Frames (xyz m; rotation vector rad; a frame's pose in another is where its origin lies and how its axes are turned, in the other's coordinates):
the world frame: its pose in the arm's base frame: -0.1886 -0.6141 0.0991 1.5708 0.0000 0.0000
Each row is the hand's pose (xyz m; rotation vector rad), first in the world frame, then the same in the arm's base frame.
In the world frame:
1: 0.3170 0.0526 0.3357 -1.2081 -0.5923 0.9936
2: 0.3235 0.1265 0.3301 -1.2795 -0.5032 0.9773
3: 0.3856 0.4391 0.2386 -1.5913 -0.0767 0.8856
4: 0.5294 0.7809 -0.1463 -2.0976 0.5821 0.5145
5: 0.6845 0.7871 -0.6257 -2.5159 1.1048 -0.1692
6: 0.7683 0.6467 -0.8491 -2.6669 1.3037 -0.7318
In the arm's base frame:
1: 0.1284 -0.9498 0.1517 0.1996 -1.0470 0.2649
2: 0.1349 -0.9442 0.2256 0.1454 -0.9692 0.3104
3: 0.1970 -0.8527 0.5382 -0.1123 -0.6061 0.5095
4: 0.3408 -0.4678 0.8800 -0.5934 0.0397 0.6440
5: 0.4959 0.0116 0.8862 -1.0789 0.6962 0.5113
6: 0.5797 0.2350 0.7458 -1.3345 1.0702 0.3007

